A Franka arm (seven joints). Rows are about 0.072 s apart.
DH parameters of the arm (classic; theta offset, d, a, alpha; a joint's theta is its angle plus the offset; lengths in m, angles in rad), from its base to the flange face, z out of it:
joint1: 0 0.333 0 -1.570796
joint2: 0 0 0 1.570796
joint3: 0 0.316 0.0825 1.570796
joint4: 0 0 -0.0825 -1.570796
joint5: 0 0.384 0 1.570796
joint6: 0 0 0.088 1.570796
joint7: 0 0.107 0 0
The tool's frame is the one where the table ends.
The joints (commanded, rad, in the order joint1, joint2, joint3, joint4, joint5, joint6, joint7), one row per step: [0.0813 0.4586 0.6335 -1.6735 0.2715 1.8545 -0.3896]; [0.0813 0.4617 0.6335 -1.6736 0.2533 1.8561 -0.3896]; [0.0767 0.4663 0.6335 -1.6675 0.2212 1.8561 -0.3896]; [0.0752 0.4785 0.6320 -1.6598 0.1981 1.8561 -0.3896]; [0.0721 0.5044 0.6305 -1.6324 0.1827 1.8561 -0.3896]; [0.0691 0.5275 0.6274 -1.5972 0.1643 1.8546 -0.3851]
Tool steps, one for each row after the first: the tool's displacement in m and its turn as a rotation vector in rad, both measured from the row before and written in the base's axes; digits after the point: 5 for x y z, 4 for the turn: [0.00093 -0.00101 -0.00227 -0.0109 -0.0097 0.0074]; [0.00468 -0.00392 -0.00097 -0.0168 -0.0206 0.0082]; [0.00436 -0.00242 -0.00425 -0.0116 -0.0085 0.0054]; [0.01017 -0.00207 -0.00305 0.0035 -0.0050 -0.0052]; [0.01248 -0.00307 0.00109 0.0025 -0.0136 -0.0112]
